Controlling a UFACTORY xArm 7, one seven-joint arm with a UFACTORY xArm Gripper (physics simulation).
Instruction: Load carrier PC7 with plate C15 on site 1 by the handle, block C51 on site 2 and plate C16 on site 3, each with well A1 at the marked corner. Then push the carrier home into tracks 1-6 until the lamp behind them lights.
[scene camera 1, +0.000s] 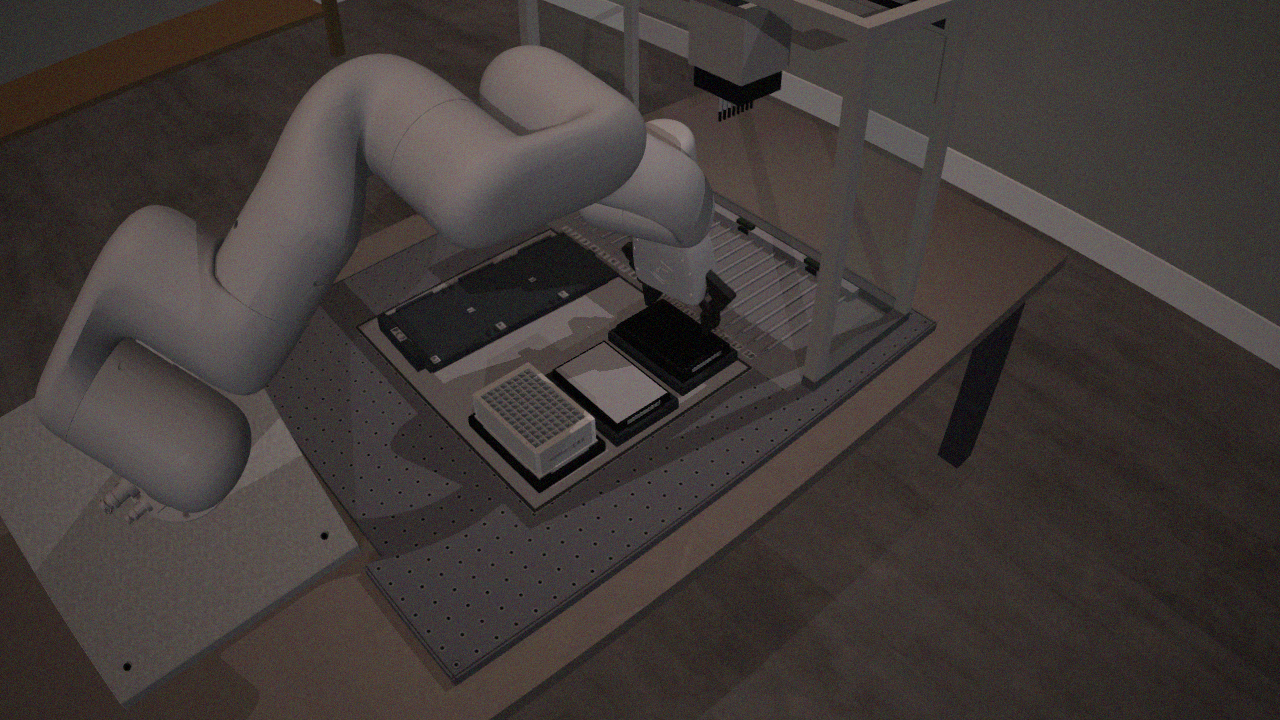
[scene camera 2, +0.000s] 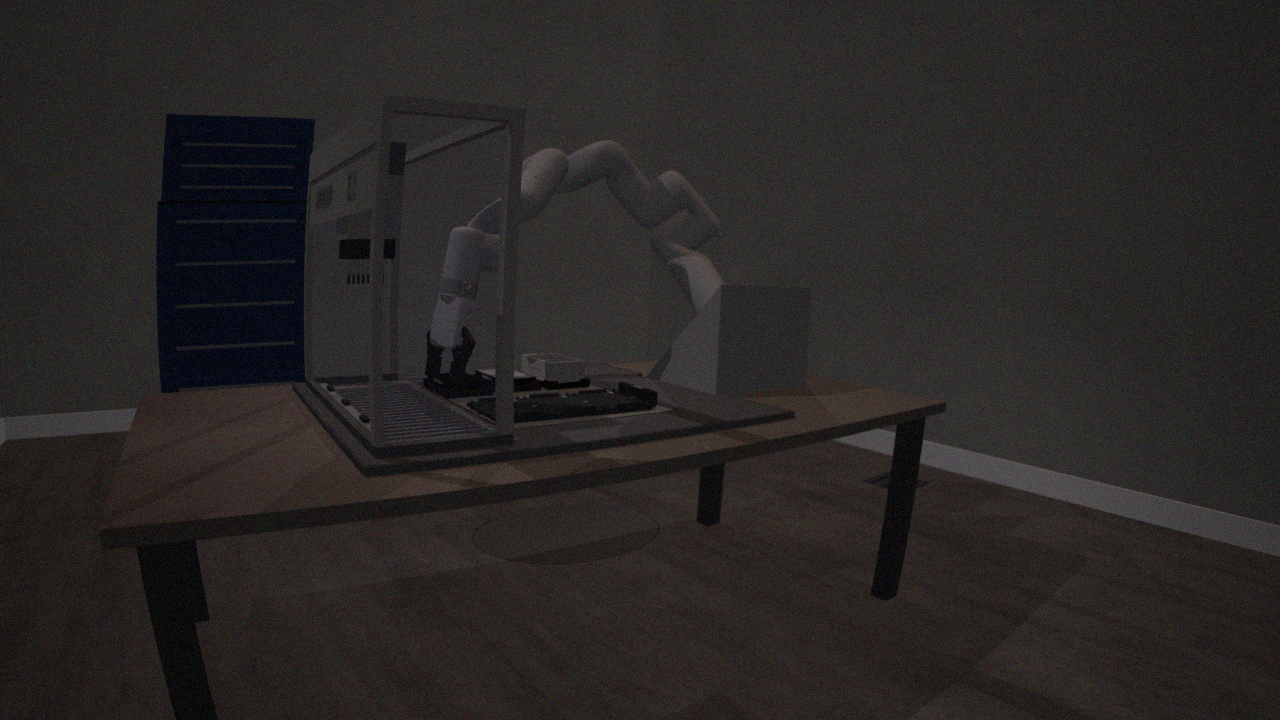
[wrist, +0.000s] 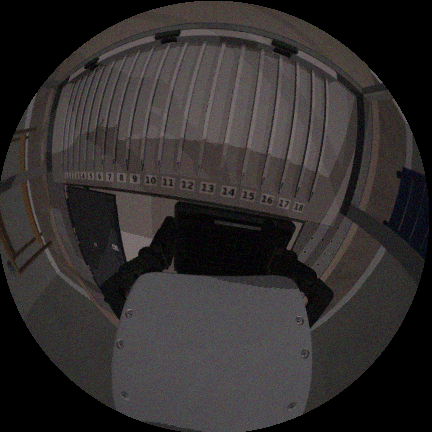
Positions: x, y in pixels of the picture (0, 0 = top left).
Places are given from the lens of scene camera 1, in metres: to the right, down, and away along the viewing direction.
long dark carrier (scene camera 1: 434, 330): -0.28, -0.04, 1.18
